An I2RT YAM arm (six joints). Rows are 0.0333 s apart.
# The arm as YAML. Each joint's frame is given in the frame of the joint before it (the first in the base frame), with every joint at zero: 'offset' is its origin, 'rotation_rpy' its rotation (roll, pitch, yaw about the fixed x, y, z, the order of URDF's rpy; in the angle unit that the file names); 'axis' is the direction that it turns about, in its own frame. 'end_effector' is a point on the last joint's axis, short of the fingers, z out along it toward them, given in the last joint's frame.
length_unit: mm
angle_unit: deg
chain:
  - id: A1
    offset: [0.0, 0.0, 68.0]
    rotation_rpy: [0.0, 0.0, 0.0]
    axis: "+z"
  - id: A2
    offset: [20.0, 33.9, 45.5]
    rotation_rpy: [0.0, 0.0, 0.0]
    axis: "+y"
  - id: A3
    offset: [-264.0, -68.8, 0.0]
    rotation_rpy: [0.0, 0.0, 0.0]
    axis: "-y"
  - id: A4
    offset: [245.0, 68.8, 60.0]
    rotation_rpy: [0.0, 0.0, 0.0]
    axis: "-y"
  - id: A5
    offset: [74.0, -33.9, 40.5]
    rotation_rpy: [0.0, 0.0, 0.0]
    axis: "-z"
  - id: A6
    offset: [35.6, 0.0, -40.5]
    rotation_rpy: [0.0, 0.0, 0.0]
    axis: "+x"
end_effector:
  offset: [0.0, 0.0, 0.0]
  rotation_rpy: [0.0, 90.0, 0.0]
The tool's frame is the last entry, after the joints.
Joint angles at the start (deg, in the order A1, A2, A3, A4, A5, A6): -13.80, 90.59, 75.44, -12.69, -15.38, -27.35
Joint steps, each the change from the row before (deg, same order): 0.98, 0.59, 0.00, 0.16, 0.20, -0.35; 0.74, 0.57, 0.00, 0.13, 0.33, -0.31; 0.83, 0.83, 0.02, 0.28, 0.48, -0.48; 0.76, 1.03, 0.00, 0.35, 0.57, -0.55; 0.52, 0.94, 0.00, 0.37, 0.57, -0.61; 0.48, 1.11, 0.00, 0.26, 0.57, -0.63; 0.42, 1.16, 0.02, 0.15, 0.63, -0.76; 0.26, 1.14, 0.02, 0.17, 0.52, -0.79; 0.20, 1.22, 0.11, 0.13, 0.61, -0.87
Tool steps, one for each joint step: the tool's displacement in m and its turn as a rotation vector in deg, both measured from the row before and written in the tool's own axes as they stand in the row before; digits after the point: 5 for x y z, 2 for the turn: -0.00057, 0.00548, 0.00495, -0.84, 0.17, -0.68; 0.00007, 0.00411, 0.00446, -0.52, 0.31, -0.54; 0.00052, 0.00454, 0.00606, -0.51, 0.42, -0.74; 0.00150, 0.00429, 0.00713, -0.44, 0.61, -0.75; 0.00178, 0.00295, 0.00624, -0.20, 0.60, -0.73; 0.00274, 0.00308, 0.00715, -0.30, 0.84, -0.68; 0.00318, 0.00292, 0.00730, -0.28, 1.01, -0.76; 0.00350, 0.00215, 0.00696, -0.24, 0.98, -0.73; 0.00361, 0.00175, 0.00719, -0.15, 1.07, -0.79
